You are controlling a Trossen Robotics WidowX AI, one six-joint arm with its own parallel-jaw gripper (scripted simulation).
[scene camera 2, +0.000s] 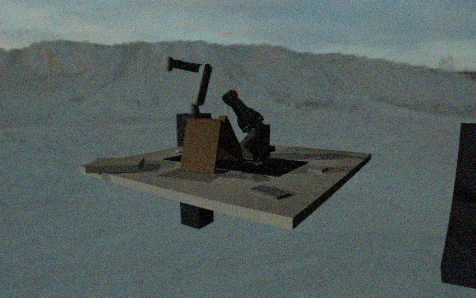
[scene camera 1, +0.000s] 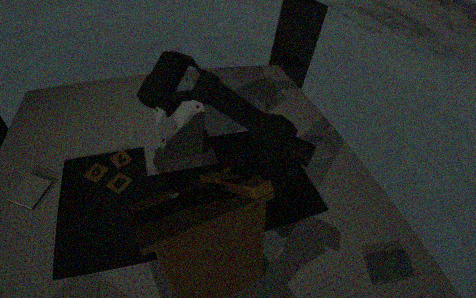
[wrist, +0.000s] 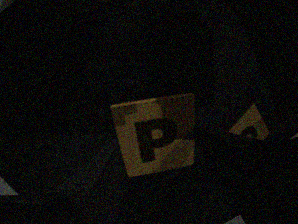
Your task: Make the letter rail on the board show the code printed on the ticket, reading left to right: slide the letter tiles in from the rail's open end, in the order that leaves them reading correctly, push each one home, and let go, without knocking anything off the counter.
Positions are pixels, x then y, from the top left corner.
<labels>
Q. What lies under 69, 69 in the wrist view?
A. A black mat.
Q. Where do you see a black mat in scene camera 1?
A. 94, 232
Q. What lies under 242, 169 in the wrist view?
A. My gripper.
</labels>
